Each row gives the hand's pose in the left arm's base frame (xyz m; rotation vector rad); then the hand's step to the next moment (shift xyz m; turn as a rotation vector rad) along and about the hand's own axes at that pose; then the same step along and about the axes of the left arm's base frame.
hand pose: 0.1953 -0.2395 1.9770 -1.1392 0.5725 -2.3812
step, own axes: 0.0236 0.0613 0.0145 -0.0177 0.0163 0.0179
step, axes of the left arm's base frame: 0.0108 -0.0656 -0.0099 0.0277 -0.0068 -0.0094
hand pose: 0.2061 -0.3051 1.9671 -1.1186 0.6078 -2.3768
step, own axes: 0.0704 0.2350 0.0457 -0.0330 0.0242 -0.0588
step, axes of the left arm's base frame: 0.0432 -0.2377 -0.0624 -0.0228 0.0106 -0.0671
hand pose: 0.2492 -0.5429 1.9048 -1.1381 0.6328 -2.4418
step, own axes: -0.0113 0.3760 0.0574 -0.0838 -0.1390 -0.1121
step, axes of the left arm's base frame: 0.1049 -0.3200 -0.1771 -0.0569 0.1844 -0.0408
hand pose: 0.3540 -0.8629 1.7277 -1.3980 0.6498 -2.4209
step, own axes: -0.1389 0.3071 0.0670 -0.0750 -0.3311 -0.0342
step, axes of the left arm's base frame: 0.1302 -0.2198 -0.2298 0.0044 0.3272 0.0966
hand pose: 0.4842 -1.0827 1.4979 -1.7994 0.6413 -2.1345
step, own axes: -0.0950 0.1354 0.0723 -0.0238 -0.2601 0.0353
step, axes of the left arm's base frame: 0.0789 -0.0826 -0.1398 0.0578 0.2305 0.1139
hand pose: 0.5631 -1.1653 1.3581 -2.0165 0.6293 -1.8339
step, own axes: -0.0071 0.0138 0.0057 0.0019 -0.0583 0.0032
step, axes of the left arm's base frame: 0.0039 -0.0081 -0.0139 0.0088 0.0480 0.0321
